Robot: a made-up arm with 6 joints.
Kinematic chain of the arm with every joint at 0, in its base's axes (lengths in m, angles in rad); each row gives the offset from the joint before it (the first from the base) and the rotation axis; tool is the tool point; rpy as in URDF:
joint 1: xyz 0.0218 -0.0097 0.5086 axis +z
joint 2: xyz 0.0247 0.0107 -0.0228 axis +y
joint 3: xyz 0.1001 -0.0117 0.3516 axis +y
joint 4: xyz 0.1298 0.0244 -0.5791 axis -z
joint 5: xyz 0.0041 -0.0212 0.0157 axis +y
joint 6: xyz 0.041 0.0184 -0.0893 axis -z
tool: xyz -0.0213 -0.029 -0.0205 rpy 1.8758 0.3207 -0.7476
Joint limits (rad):
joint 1: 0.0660..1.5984
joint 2: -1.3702..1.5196
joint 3: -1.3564..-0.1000
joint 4: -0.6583..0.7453
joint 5: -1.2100..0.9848
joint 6: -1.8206..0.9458
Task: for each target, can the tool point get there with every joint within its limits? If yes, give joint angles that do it. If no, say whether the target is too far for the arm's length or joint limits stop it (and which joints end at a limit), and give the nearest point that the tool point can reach.
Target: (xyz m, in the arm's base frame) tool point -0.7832 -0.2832 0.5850
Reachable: no: joint limits stop it (at a limit: joint 2, joint 3, joint 5) | nearest point -0.2446 -0.1002 0.2303 | short by 0.670 m
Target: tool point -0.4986 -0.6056 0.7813
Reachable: no: joint limits stop it (at a limit: joint 2, joint 3, joint 5, joint 6) | nearest point -0.1907 -0.2530 1.2404 | short by 0.656 m
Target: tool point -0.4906 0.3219 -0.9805
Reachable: no: too far | nearest point -0.0456 0.3516 -0.2995 | short by 0.814 m
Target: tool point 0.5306 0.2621 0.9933
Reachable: yes | joints 0.5444 -0.5772 -1.0728 -0.4432 0.7917 -0.6329
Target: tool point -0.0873 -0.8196 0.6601
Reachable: no: joint limits stop it (at a limit: joint 2, joint 3, joint 5) | nearest point -0.0151 -0.2837 0.2373 | short by 0.686 m
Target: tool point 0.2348 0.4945 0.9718
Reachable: yes | joints 1.1957 -0.6974 -0.9146 0.2588 0.2655 -0.3230
